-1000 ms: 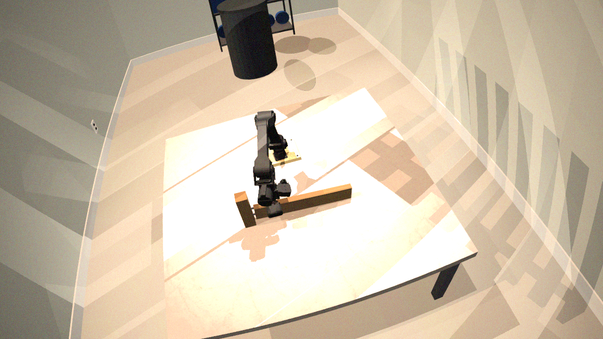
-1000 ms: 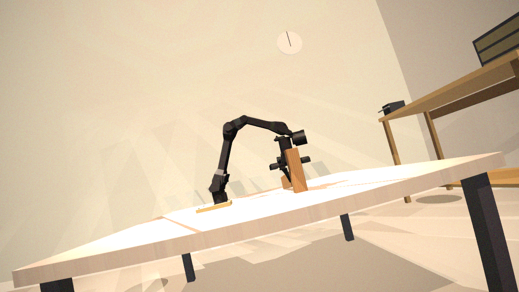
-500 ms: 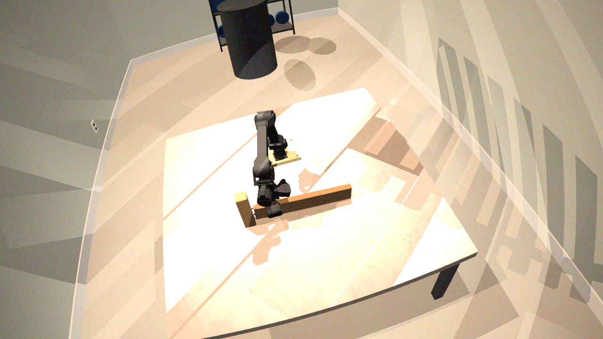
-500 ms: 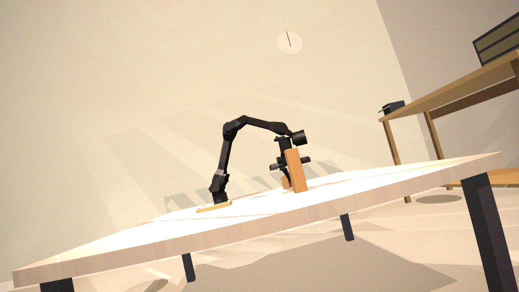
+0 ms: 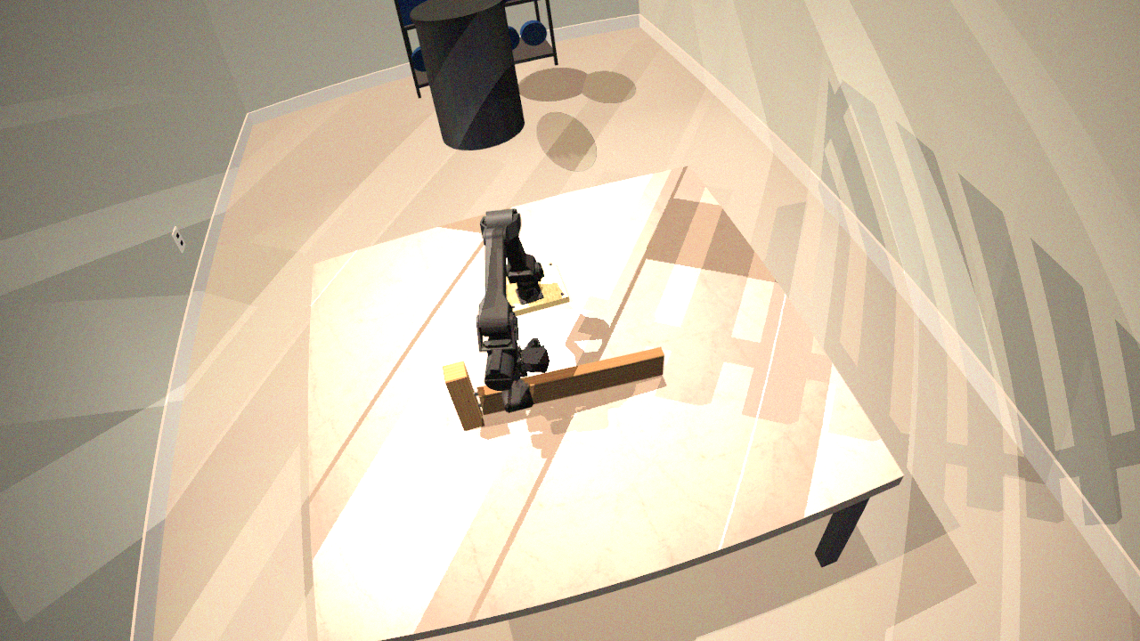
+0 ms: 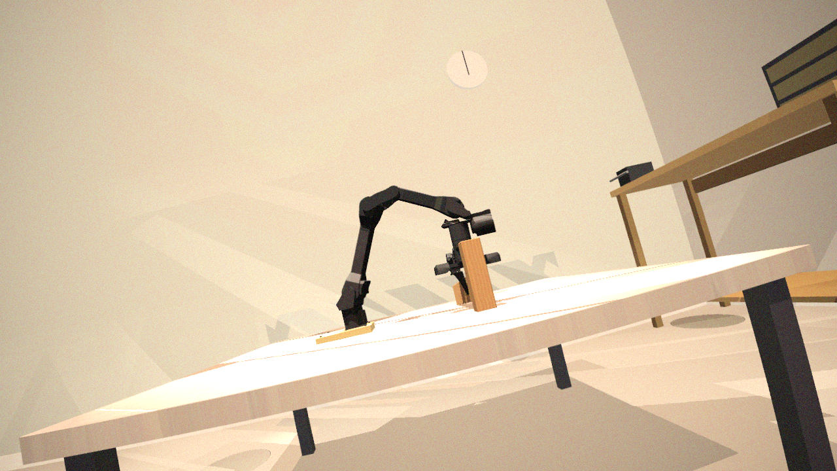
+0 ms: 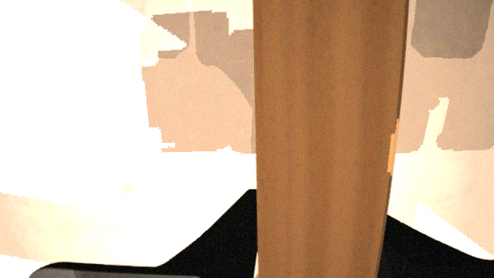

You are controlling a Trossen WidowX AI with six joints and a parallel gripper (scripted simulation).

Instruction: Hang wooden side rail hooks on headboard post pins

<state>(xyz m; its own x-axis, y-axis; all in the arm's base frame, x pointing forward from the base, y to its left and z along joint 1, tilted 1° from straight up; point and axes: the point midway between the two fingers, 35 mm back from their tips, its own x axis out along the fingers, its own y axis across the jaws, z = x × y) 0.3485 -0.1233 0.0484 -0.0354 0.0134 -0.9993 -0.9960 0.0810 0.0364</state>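
My gripper tip is now 12 cm to the left of the headboard post, 4 cm below it and 1 cm past it.
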